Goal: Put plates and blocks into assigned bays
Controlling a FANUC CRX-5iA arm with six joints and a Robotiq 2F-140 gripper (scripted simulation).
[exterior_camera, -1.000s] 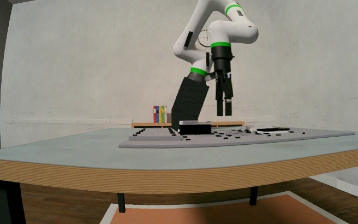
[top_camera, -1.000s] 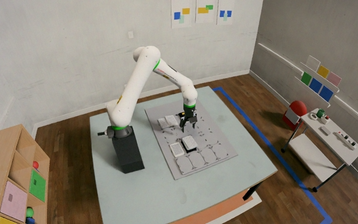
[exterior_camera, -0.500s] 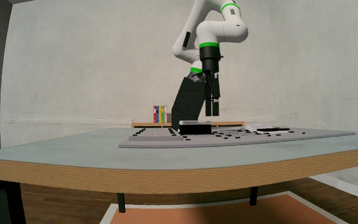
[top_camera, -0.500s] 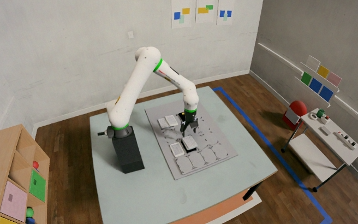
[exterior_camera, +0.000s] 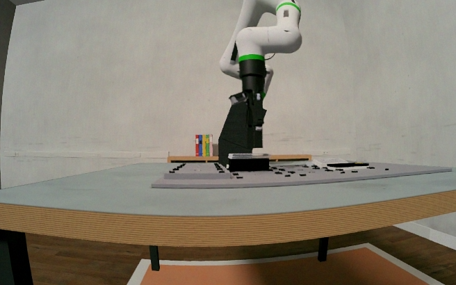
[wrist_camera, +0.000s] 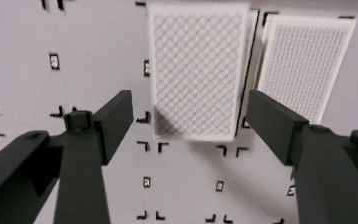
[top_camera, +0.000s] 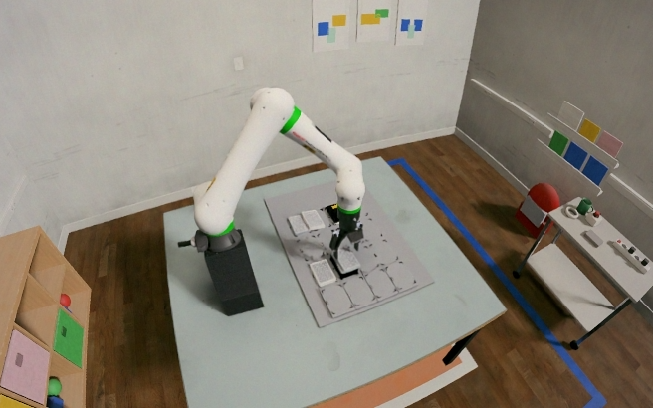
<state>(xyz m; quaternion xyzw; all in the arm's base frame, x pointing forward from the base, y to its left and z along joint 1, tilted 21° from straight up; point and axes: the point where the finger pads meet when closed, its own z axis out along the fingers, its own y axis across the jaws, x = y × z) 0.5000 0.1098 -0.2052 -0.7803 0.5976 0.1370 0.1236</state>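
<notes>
Now: the black deep-well block 10 mm behind my hand, 20 mm to the right of it and 80 mm below it. Round my hand: white plate 180 mm behind, 280 mm to the left, 90 mm below; then lid 30 mm ahead, 320 mm to the left, 80 mm below.
</notes>
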